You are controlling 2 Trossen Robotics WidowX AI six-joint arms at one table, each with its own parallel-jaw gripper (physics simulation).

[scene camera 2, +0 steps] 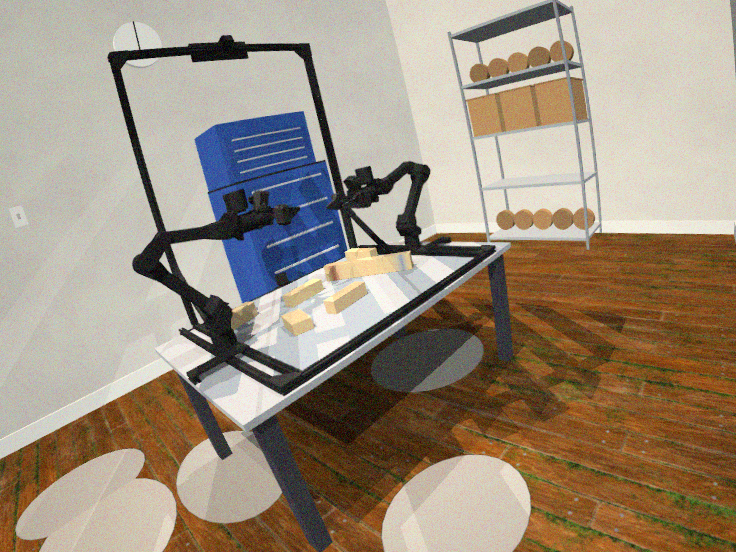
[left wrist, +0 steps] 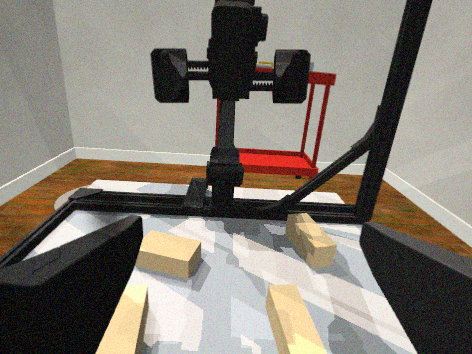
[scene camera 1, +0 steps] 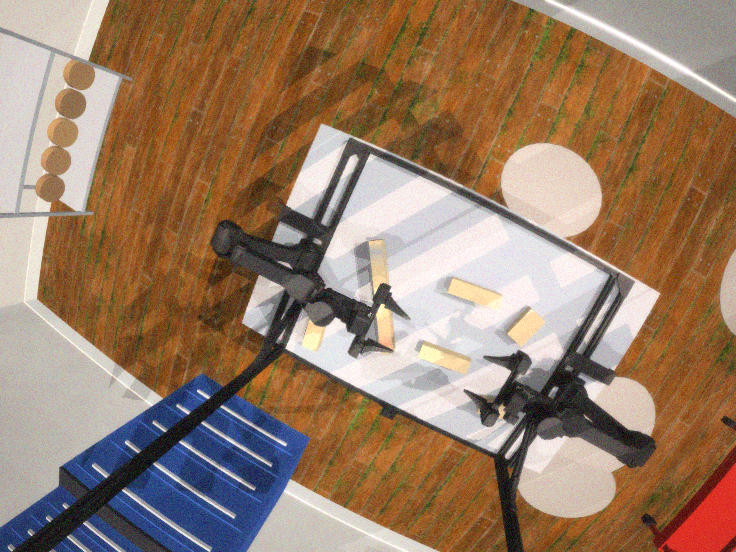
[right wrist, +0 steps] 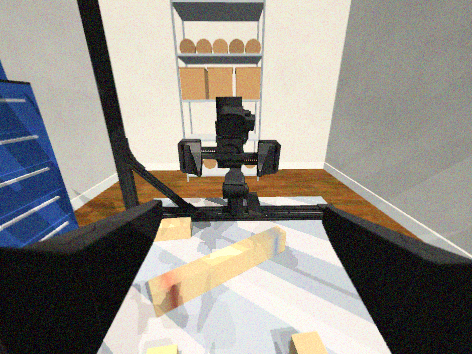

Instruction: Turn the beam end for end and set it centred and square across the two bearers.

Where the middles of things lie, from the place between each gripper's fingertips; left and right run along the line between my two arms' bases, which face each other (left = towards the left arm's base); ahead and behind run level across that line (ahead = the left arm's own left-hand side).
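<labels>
My right gripper is 2 cm past the long wooden beam (scene camera 2: 401,261), and it is also 28 cm to the right of the long wooden beam and 31 cm above it.
The long wooden beam is 1 cm behind my left hand, 10 cm to the left of it and 27 cm below it.
</labels>
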